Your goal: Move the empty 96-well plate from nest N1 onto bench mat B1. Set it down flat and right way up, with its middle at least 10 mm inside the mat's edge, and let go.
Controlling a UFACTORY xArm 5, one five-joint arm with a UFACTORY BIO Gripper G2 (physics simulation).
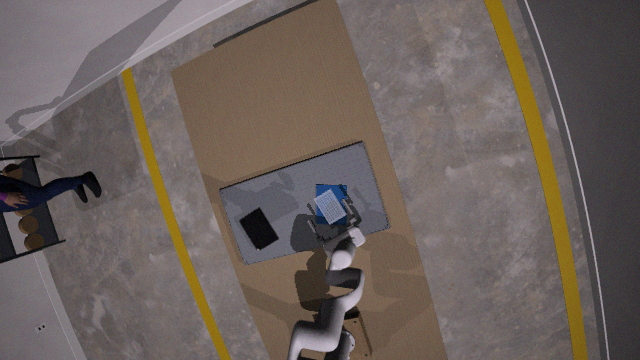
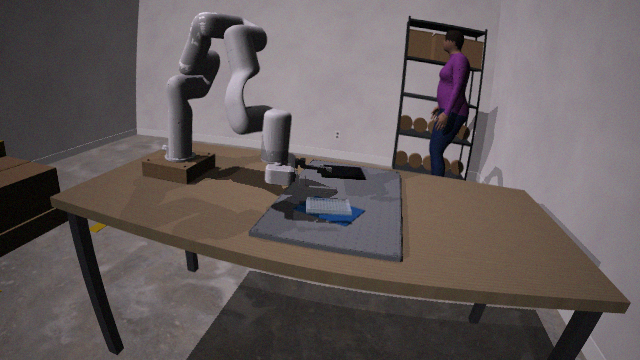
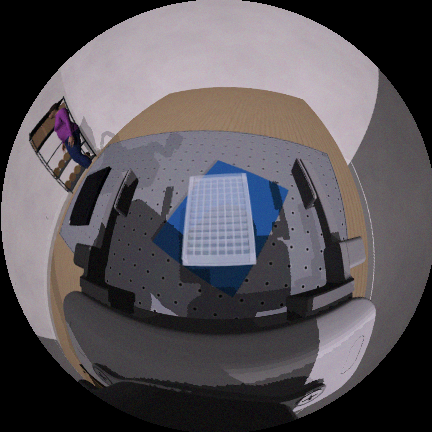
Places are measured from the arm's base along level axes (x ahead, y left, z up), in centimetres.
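Pixels of known places: end effector, tool point: (image 1: 328, 213) (image 2: 326, 179) (image 3: 209, 182); arm's base, origin of the base link: (image 1: 341, 341) (image 2: 180, 157).
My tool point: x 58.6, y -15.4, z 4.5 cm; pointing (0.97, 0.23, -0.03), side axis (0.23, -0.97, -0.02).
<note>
Ahead of a thing's pixels: the offset from my tool point to its top centre. Level surfaces: height alone.
The clear 96-well plate @[dx +1.4, dy +0.4, dz -7.3 cm] (image 1: 330, 206) (image 2: 328, 206) (image 3: 220, 220) lies flat, wells up, on the blue bench mat B1 @[dz -8.7 cm] (image 1: 341, 190) (image 2: 351, 216) (image 3: 270, 195). It is turned relative to the mat; its middle is well inside the mat, while some corners reach past the mat's edges. My gripper (image 1: 328, 212) (image 3: 215, 188) is open wide, with one finger on each side of the plate and a visible gap to both long sides. Nothing is between the finger pads. The black rectangular nest, seemingly N1 @[dx +0.9, dy +35.4, dz -7.5 cm] (image 1: 258, 228) (image 2: 345, 172) (image 3: 91, 196), holds no visible plate.
Mat and nest are on a grey perforated board @[dz -8.9 cm] (image 1: 350, 155) (image 2: 385, 240) (image 3: 300, 150) on the wooden table @[dz -10.2 cm] (image 1: 270, 100) (image 2: 475, 240) (image 3: 235, 110). A person (image 2: 452, 85) (image 3: 65, 125) stands by a shelf rack (image 2: 406, 80) beyond the table.
</note>
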